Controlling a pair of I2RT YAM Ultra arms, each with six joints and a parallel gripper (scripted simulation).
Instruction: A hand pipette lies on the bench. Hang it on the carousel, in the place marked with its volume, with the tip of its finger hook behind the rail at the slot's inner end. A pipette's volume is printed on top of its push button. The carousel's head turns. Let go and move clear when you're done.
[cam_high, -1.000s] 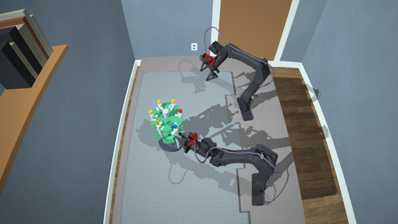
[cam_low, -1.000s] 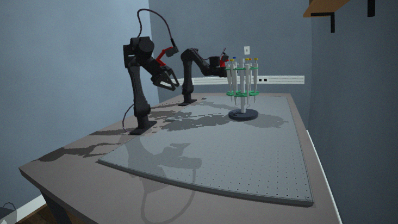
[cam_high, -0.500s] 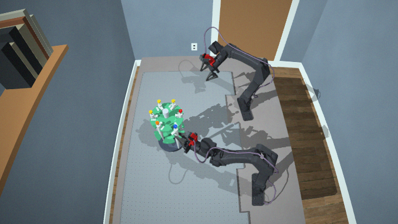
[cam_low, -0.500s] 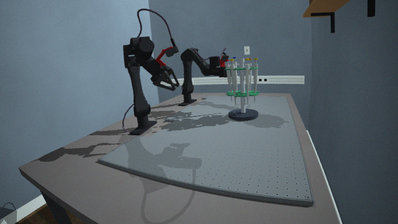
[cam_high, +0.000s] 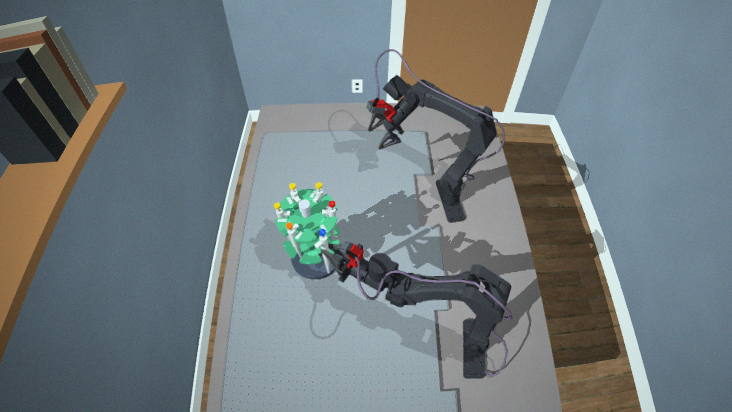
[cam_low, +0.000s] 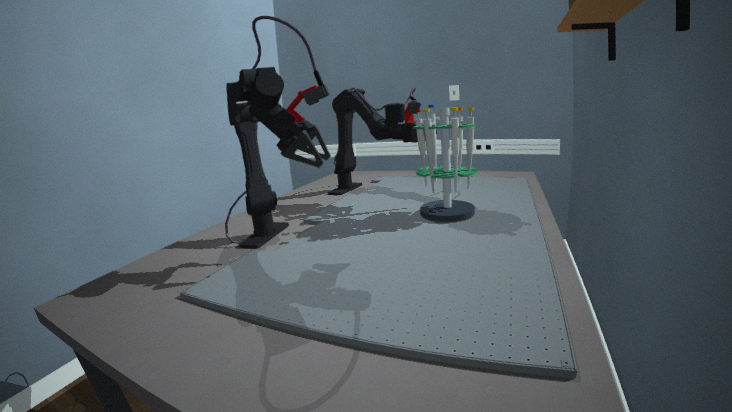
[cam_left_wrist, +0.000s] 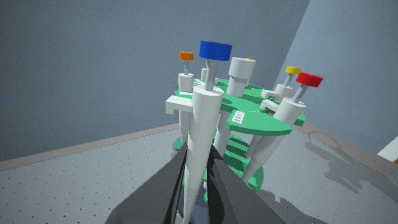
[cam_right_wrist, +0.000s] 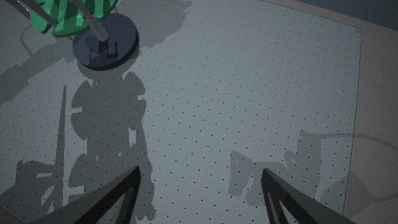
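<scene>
Right now my left hand is 10 mm short of the white hand pipette, 10 mm to the right of it and 30 mm above it.
</scene>
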